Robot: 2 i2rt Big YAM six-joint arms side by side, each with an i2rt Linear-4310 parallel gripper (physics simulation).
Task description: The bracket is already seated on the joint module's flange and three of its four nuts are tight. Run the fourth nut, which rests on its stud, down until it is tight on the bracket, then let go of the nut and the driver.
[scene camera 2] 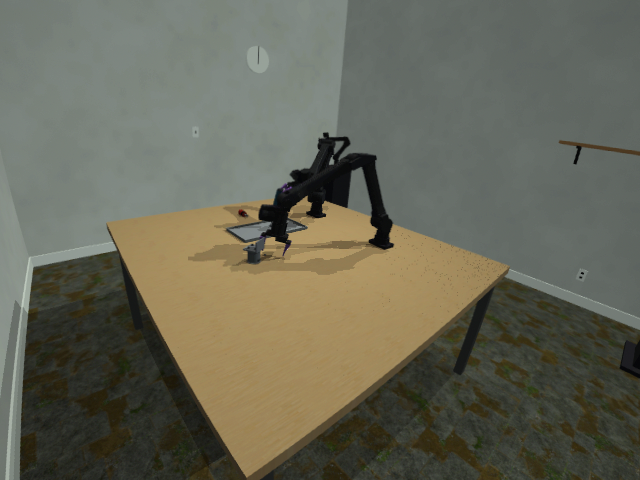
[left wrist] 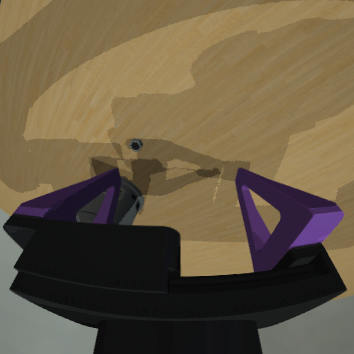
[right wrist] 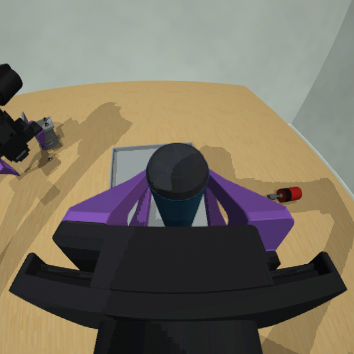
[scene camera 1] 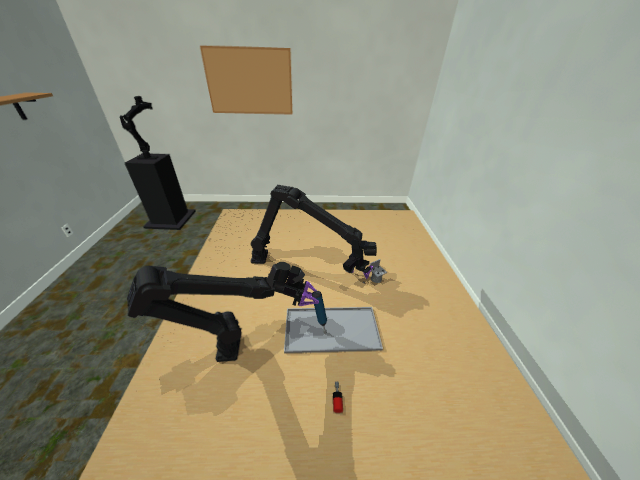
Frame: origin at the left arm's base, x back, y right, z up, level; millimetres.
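Seen in the pictures: left gripper, fingertip midpoint: (scene camera 2: 272, 253) (left wrist: 177, 174) (right wrist: 32, 160) (scene camera 1: 359, 275); right gripper, fingertip midpoint: (scene camera 2: 278, 194) (right wrist: 177, 174) (scene camera 1: 319, 298); left arm's base at its link origin: (scene camera 2: 380, 244) (scene camera 1: 259, 257); right arm's base at its link origin: (scene camera 2: 316, 215) (scene camera 1: 229, 347).
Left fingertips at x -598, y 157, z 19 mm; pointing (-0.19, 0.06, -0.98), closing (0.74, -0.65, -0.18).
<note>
Pixels of each thing's top centre, then the offset from my left fingertips to it. Level surfaces: height alone.
- grey joint module at its top centre: (left wrist: 87, 250) (right wrist: 38, 122) (scene camera 2: 253, 246) (scene camera 1: 378, 269) dy +5, dx -95, dz +55 mm
- hex nut at its top centre: (left wrist: 134, 146) (right wrist: 48, 158) dy +36, dx -21, dz -14 mm
- blue driver at its top centre: (right wrist: 193, 131) (scene camera 1: 322, 295) dy +341, dx +221, dz +222 mm
- grey tray at its top centre: (right wrist: 165, 214) (scene camera 1: 331, 327) (scene camera 2: 267, 227) dy +335, dx +169, dz -3 mm
- table at its surface level: dz -19 mm
- red-handled tool at its top centre: (right wrist: 287, 190) (scene camera 1: 337, 394) (scene camera 2: 243, 211) dy +625, dx +157, dz +15 mm
The grey joint module (scene camera 1: 377, 277) (scene camera 2: 253, 256) (left wrist: 131, 204) (right wrist: 51, 142) stands upright on the table with the light grey bracket (scene camera 1: 376, 266) (right wrist: 46, 123) on top. The stud and its nuts are too small to tell apart. A hex nut (left wrist: 135, 145) (right wrist: 50, 159) lies loose on the table beside the module. My left gripper (scene camera 2: 273, 248) (left wrist: 177, 174) is open wide and empty, low beside the module; in the left wrist view its left finger partly hides the module. My right gripper (scene camera 1: 315, 298) (right wrist: 177, 174) is shut on the blue driver (scene camera 1: 321, 311), holding it tip down above the tray.
A grey tray (scene camera 1: 361, 322) (scene camera 2: 244, 233) (right wrist: 127, 162) lies on the table (scene camera 1: 439, 387) under the held driver. A red-handled tool (scene camera 1: 337, 401) (scene camera 2: 242, 212) (right wrist: 291, 194) lies beyond the tray from the module. A cork board hangs on the wall.
</note>
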